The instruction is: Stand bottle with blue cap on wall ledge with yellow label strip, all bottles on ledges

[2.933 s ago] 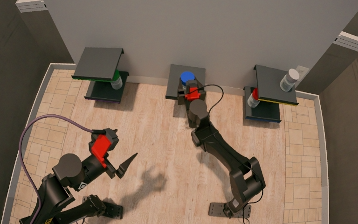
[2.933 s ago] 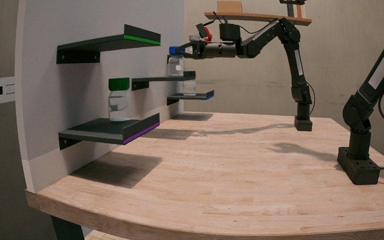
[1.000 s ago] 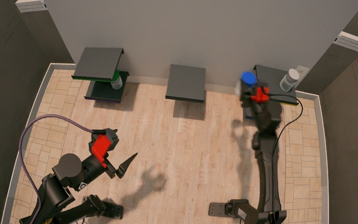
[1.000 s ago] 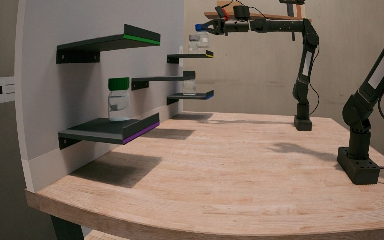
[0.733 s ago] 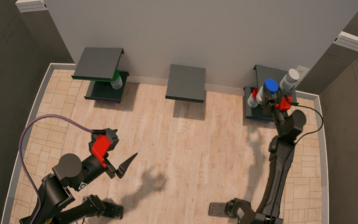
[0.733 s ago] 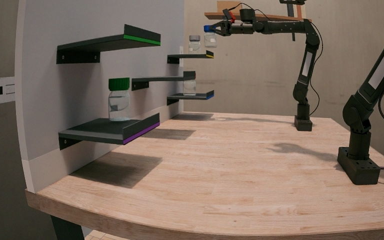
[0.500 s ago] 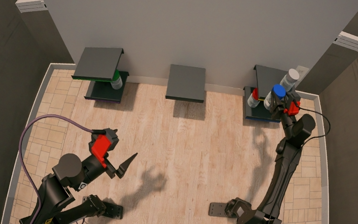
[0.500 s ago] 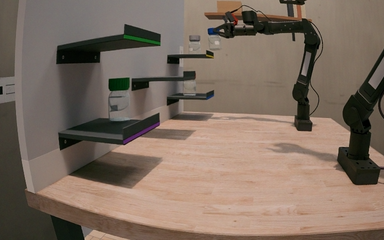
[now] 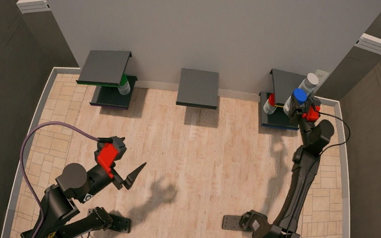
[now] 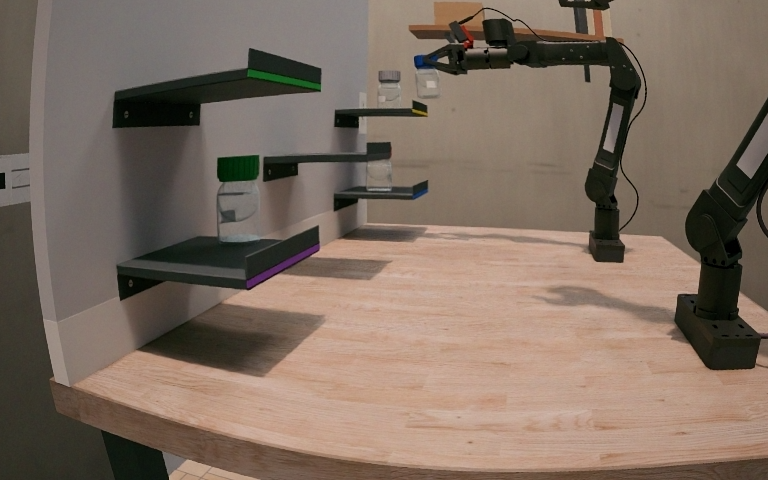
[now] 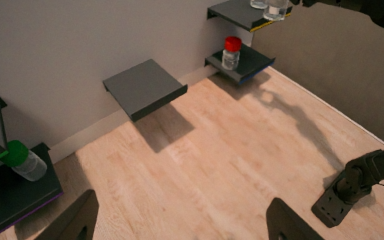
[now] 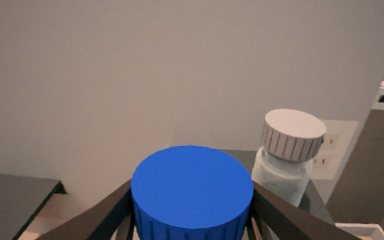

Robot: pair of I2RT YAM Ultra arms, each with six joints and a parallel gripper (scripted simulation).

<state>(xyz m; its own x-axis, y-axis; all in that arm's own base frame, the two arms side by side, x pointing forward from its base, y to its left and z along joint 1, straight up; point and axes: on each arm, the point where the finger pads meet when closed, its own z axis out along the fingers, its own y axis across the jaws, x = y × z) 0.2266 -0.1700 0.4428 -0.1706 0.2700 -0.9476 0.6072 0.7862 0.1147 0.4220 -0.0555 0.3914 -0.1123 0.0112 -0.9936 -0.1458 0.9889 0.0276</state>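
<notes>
The grey-capped bottle is 100 mm to the right of my right hand, 100 mm ahead of it and 70 mm below it. The rest, counted from my right hand: green-capped bottle: 670 mm to the left, 260 mm below, 200 mm ahead; blue-capped bottle: 40 mm below; red-capped bottle: 260 mm below, 110 mm ahead.
</notes>
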